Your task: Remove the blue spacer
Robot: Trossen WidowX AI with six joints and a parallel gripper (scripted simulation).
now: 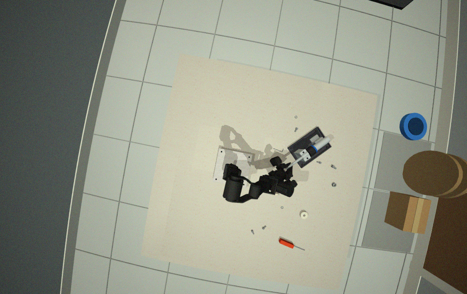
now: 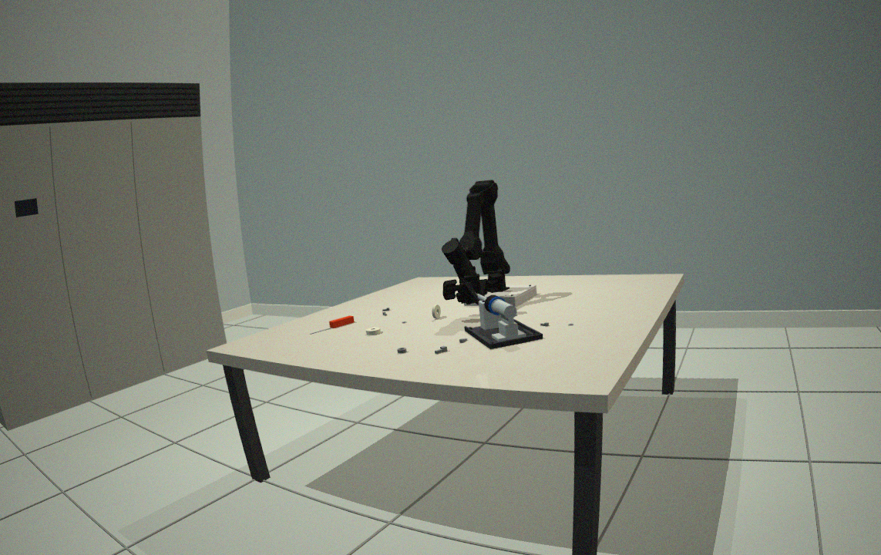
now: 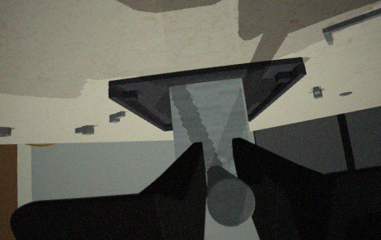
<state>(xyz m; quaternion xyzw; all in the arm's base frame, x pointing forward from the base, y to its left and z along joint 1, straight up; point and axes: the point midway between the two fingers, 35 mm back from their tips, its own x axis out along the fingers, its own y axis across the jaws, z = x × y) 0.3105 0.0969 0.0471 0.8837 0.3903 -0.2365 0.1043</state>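
Right now my gripper tip is 50 mm to the right of the grey shaft, 40 mm short of it and 20 mm below it. Round my gripper tip: white ring (290 mm to the right, 180 mm ahead, 60 mm below); blue spacer (110 mm to the left, 100 mm ahead, 20 mm above).
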